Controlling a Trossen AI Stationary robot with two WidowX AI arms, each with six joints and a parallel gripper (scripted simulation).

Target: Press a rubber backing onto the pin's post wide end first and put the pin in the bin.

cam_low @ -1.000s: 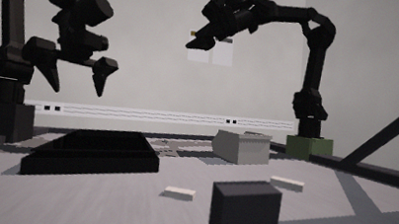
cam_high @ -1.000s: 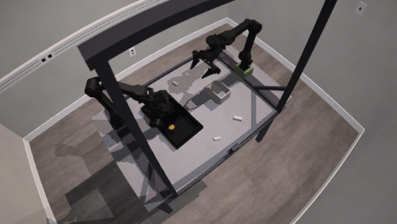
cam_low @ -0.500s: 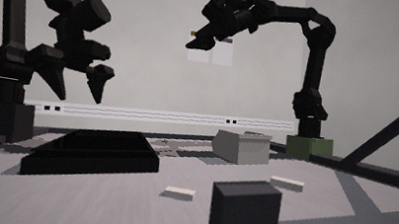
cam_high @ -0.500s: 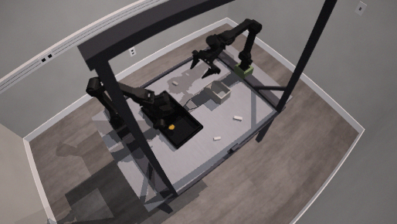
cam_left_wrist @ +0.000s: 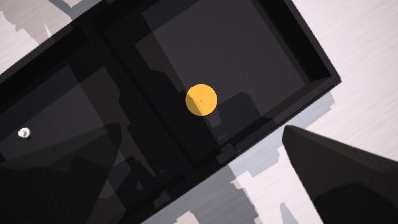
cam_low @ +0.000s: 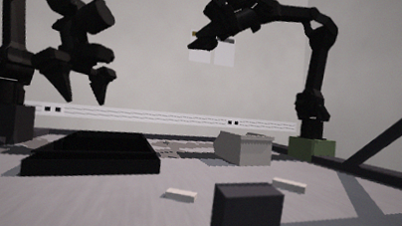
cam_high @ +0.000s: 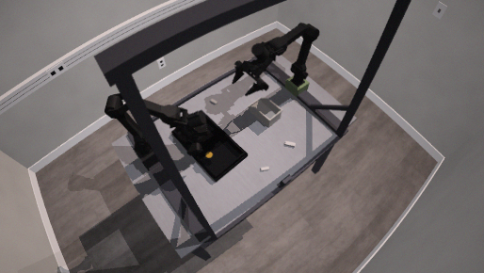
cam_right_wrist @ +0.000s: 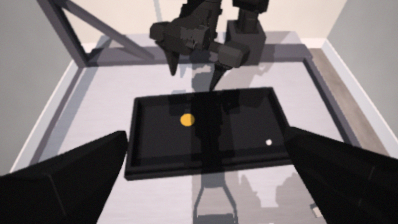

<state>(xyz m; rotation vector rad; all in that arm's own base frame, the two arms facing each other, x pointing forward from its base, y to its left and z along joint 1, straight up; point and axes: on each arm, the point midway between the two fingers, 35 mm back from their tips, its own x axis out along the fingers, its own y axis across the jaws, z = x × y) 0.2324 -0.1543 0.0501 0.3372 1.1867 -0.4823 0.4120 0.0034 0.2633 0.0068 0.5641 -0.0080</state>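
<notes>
My left gripper is now 18 cm short of the rubber backing, 7 cm to the left of it and 15 cm above it. From my left hand the other things lie so: pin 2 cm behind, 3 cm to the right, 14 cm below; light grey bin 6 cm ahead, 40 cm to the right, 11 cm below; black tray 4 cm ahead, 5 cm to the right, 13 cm below.
</notes>
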